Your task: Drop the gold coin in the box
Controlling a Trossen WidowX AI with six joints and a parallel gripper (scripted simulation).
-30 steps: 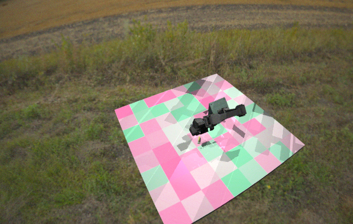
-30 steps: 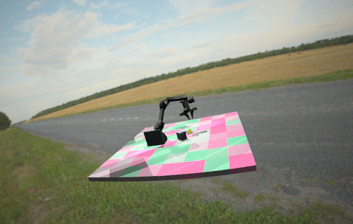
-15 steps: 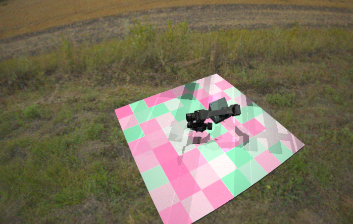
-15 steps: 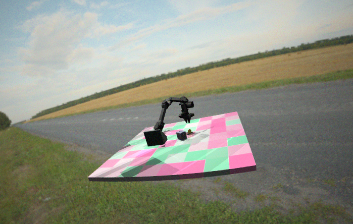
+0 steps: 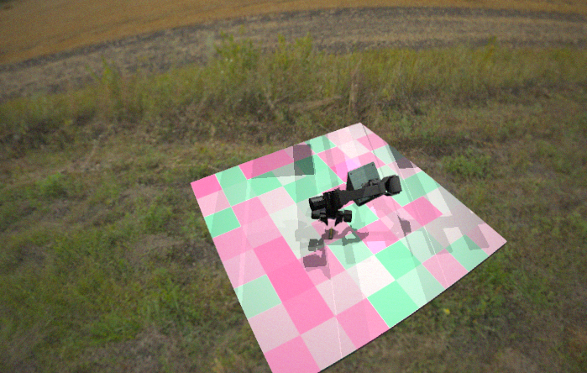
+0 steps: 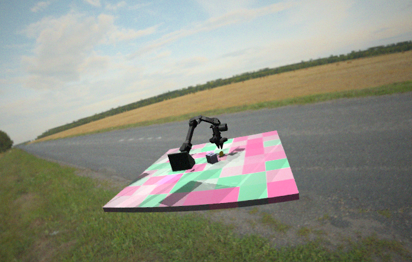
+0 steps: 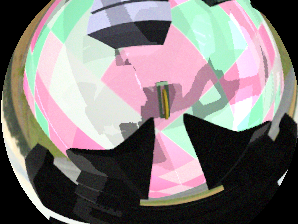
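The gold coin lies 4 cm below my gripper tip.
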